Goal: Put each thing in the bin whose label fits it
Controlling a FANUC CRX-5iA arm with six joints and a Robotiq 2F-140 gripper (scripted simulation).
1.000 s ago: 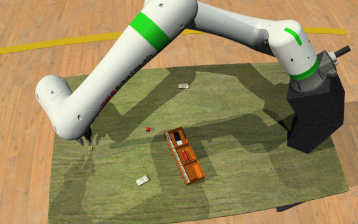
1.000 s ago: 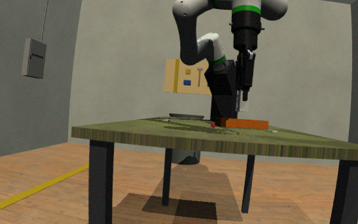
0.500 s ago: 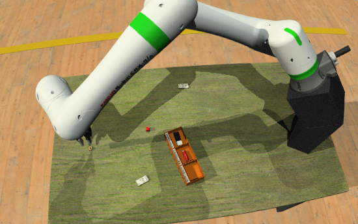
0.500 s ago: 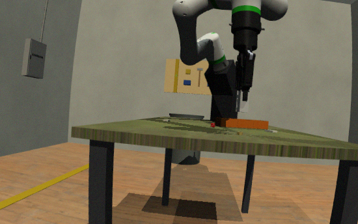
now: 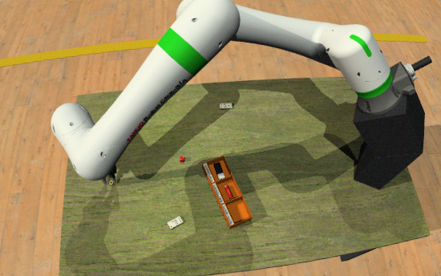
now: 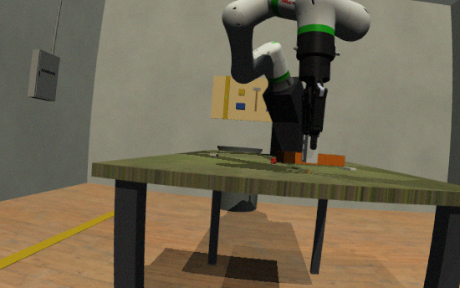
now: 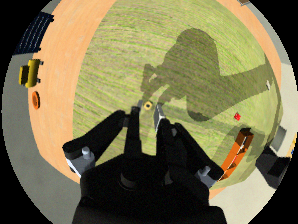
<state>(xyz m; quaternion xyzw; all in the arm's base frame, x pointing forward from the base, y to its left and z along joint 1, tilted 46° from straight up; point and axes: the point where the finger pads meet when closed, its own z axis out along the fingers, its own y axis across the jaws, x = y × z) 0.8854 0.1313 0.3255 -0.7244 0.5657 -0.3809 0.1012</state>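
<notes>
Right now my hand is 5 cm above the small brass ring. The rest, counted from my hand: orange bin: 42 cm behind, 9 cm to the left, 4 cm below; black-and-white block: 40 cm behind, 1 cm to the left, 4 cm below; small red cube: 27 cm behind, 6 cm to the right, 5 cm below.
</notes>
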